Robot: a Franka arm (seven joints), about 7 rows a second.
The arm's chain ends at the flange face. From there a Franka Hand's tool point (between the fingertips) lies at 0.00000 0.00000 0.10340 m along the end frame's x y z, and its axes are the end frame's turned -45 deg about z.
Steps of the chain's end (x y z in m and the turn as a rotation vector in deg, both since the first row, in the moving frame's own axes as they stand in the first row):
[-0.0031, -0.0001, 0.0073, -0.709, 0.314, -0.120]
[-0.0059, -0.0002, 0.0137, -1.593, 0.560, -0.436]
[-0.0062, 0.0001, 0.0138, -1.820, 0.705, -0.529]
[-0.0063, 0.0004, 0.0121, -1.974, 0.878, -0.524]
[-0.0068, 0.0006, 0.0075, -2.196, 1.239, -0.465]
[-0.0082, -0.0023, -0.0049, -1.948, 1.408, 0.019]
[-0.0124, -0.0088, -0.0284, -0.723, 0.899, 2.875]
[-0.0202, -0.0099, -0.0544, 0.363, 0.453, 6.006]
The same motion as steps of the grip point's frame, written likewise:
[-0.0026, -0.0010, 0.0073, -0.723, -0.279, -0.120]
[-0.0053, -0.0016, 0.0137, -1.522, -0.730, -0.436]
[-0.0059, -0.0011, 0.0137, -1.785, -0.788, -0.529]
[-0.0061, -0.0005, 0.0120, -2.017, -0.775, -0.524]
[-0.0064, 0.0000, 0.0074, -2.429, -0.677, -0.465]
[-0.0049, -0.0031, -0.0050, -2.373, -0.382, 0.019]
[-0.0024, -0.0129, -0.0284, -1.147, 0.124, 2.875]
[-0.0062, -0.0211, -0.0544, -0.064, 0.577, 6.006]

